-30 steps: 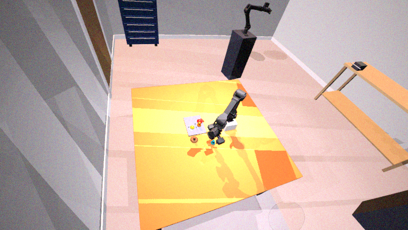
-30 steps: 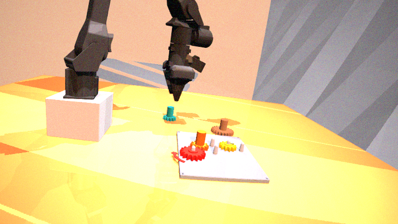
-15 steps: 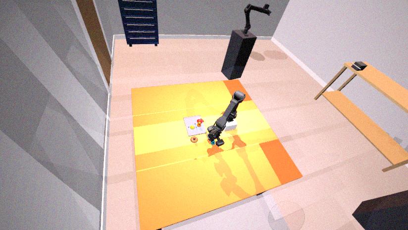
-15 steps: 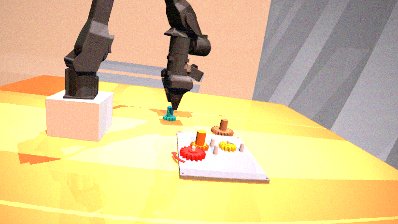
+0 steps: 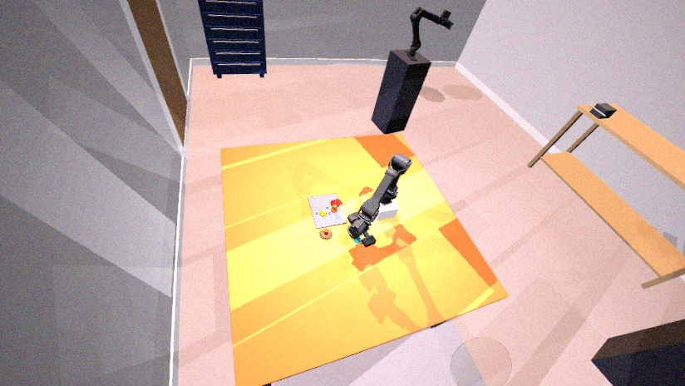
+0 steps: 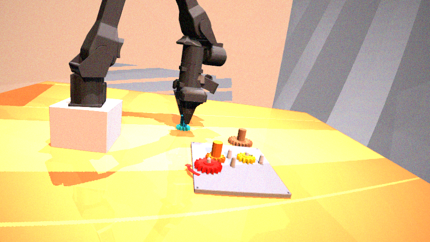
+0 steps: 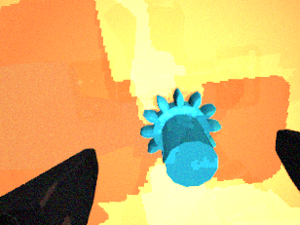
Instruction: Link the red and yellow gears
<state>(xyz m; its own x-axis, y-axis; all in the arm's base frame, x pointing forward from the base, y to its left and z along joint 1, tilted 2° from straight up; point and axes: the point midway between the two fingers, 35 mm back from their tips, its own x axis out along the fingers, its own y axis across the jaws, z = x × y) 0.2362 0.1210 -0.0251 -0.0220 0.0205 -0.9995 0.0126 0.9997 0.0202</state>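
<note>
My gripper tip is 1 cm above the teal gear. Round my gripper tip: brown gear: 14 cm ahead, 10 cm to the right, 1 cm below; orange gear: 3 cm ahead, 21 cm to the right; yellow gear: 10 cm ahead, 21 cm to the right, 1 cm below.
</note>
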